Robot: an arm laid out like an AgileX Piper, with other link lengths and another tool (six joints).
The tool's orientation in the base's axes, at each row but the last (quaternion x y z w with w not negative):
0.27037, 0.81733, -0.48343, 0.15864
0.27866, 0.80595, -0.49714, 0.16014
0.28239, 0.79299, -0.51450, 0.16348
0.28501, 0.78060, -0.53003, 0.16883
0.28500, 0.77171, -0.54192, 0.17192
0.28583, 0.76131, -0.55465, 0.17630
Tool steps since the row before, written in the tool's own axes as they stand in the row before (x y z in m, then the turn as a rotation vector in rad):
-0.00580, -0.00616, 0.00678, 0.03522, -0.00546, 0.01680
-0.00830, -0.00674, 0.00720, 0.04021, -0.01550, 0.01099
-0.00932, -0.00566, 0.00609, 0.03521, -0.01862, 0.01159
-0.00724, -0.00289, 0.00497, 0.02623, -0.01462, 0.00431
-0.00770, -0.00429, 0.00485, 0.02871, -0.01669, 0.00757
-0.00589, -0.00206, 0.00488, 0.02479, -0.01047, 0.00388
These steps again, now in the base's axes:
0.00098, -0.00999, 0.00409, -0.03158, -0.00666, -0.02260
0.00235, -0.01118, 0.00597, -0.04154, -0.00356, -0.01548
0.00366, -0.00990, 0.00668, -0.03955, -0.00647, -0.01072
0.00366, -0.00731, 0.00431, -0.02976, -0.00103, -0.00579
0.00310, -0.00756, 0.00587, -0.03313, -0.00397, -0.00684
0.00302, -0.00648, 0.00341, -0.02599, -0.00004, -0.00798

